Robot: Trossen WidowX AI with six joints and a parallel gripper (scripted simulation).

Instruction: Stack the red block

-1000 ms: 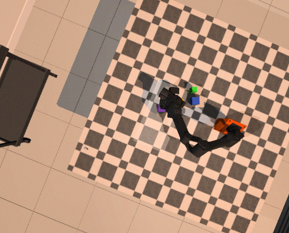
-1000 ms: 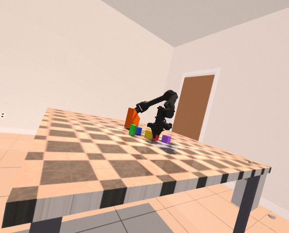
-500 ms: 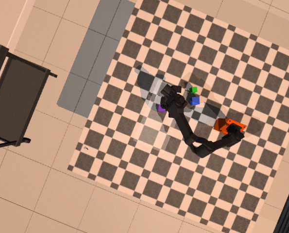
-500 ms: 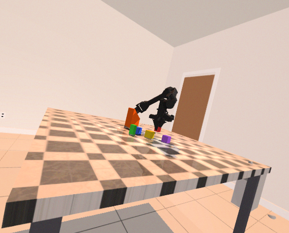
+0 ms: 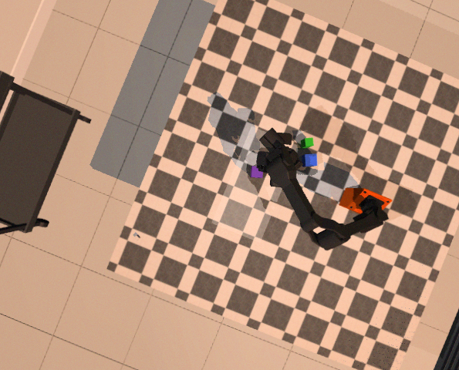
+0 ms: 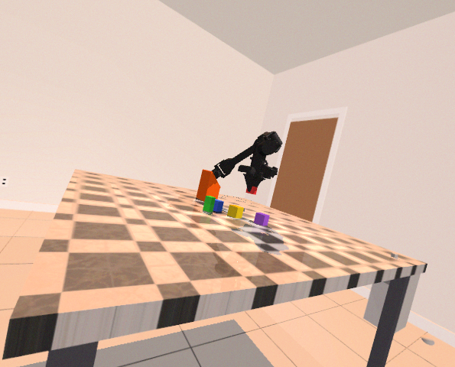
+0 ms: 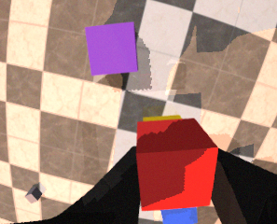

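Right now my gripper tip is 140 mm to the left of the green block, 90 mm past it and 80 mm above it. Round my gripper tip: red block 10 mm above; yellow block 100 mm below, 40 mm behind, 30 mm to the right; purple block 100 mm below, 60 mm to the left, 40 mm ahead.
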